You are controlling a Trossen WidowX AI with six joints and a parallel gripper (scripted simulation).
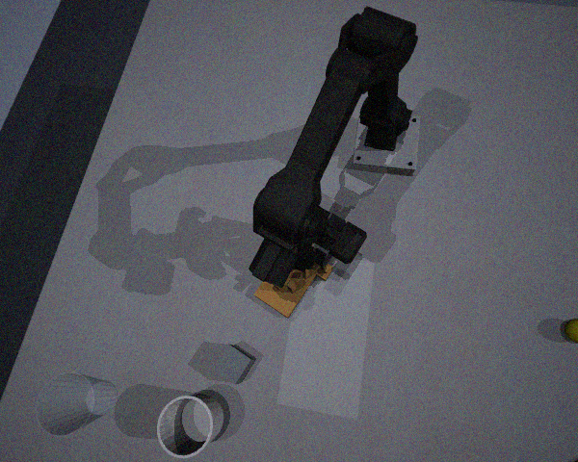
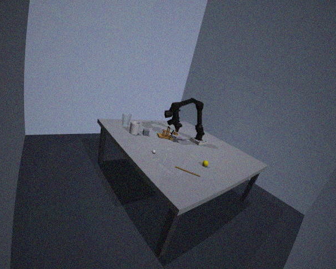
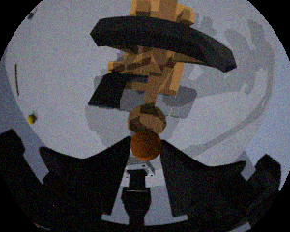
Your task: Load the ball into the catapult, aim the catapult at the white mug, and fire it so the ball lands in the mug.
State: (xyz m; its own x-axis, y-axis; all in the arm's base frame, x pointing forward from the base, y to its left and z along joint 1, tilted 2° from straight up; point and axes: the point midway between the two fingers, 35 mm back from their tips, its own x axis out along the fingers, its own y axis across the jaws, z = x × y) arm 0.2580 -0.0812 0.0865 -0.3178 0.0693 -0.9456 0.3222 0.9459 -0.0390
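Now: gripper tip 10 mm below the orange ball. Round my gripper tip: grey cube 290 mm ahead, 90 mm to the right, 50 mm below; white mug 390 mm ahead, 120 mm to the right, 50 mm below; wooden catapult 60 mm ahead, 30 mm below.
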